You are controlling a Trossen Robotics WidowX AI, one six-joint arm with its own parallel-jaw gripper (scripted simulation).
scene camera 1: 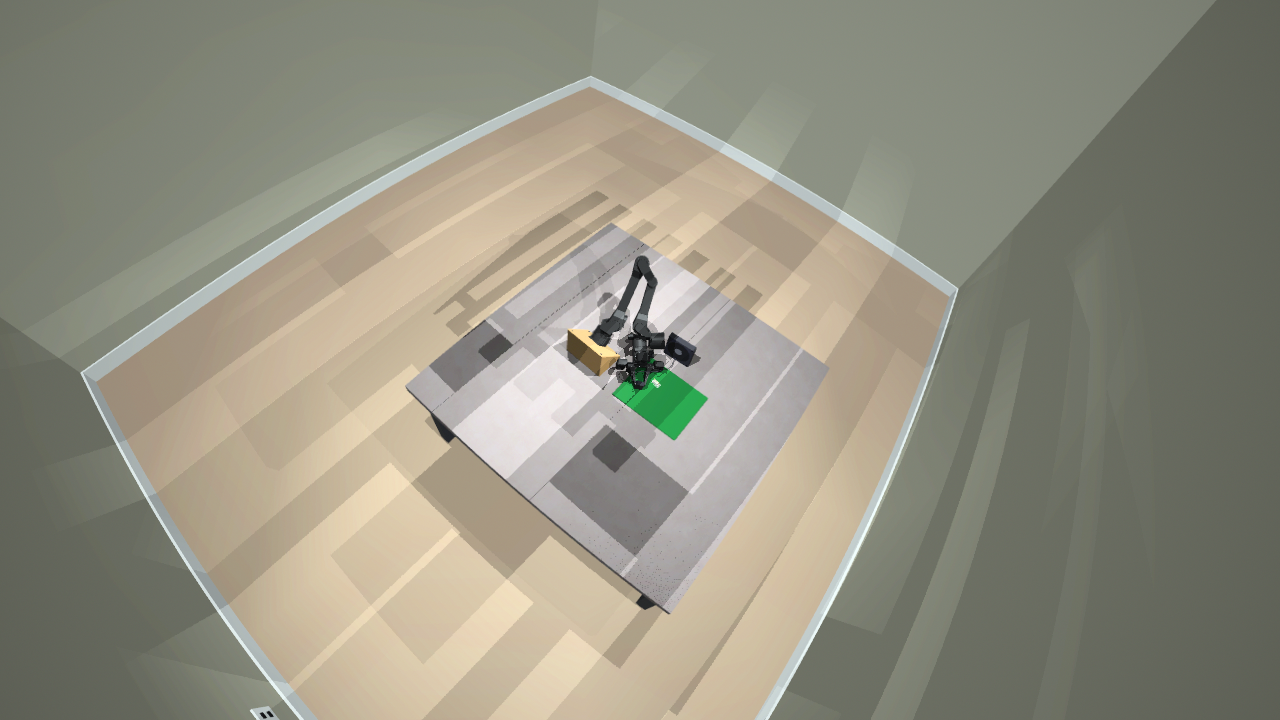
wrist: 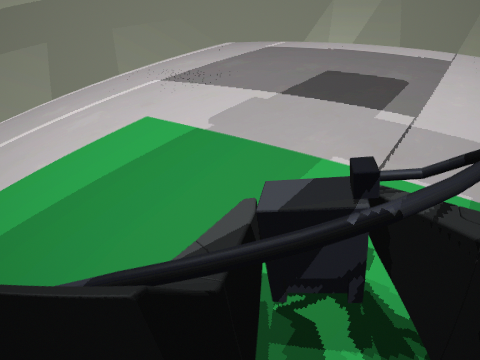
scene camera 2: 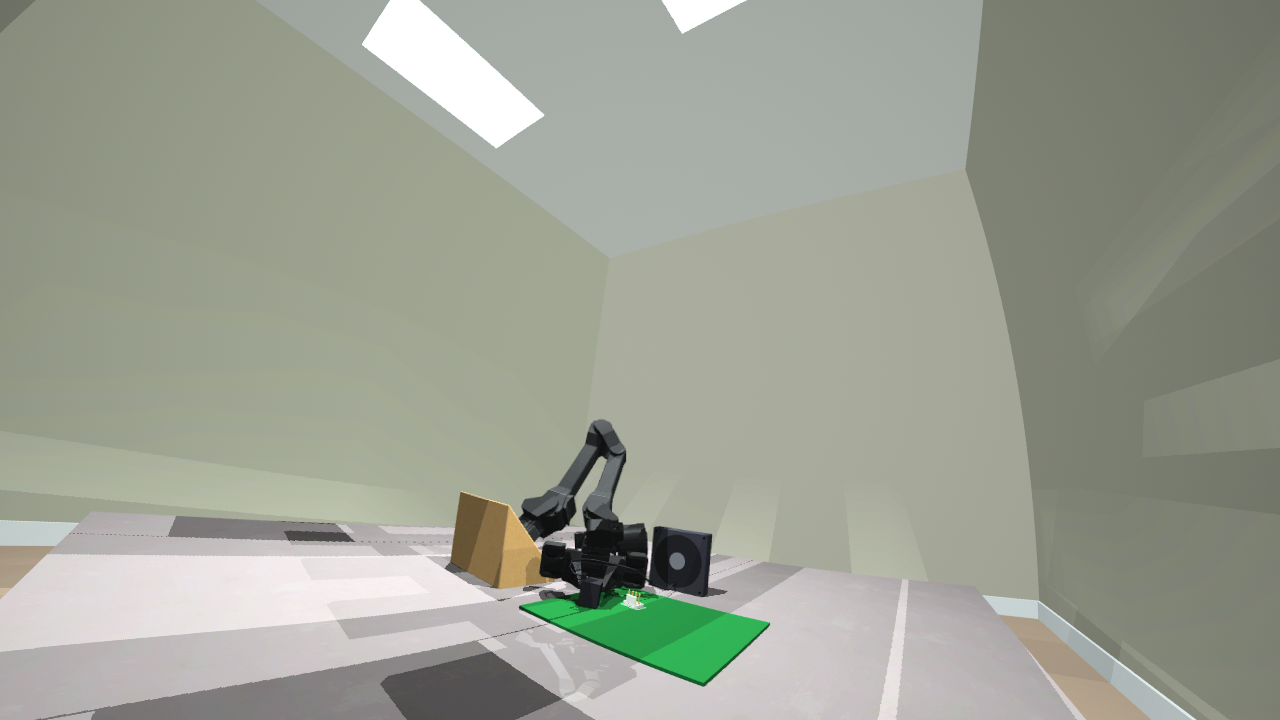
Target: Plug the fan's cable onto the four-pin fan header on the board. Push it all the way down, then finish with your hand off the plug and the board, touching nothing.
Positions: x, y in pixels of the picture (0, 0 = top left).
my gripper: scene camera 1 639, 385; wrist; scene camera 2
same spot on my gripper: point(wrist: 223, 309) = point(scene camera 2: 607, 567)
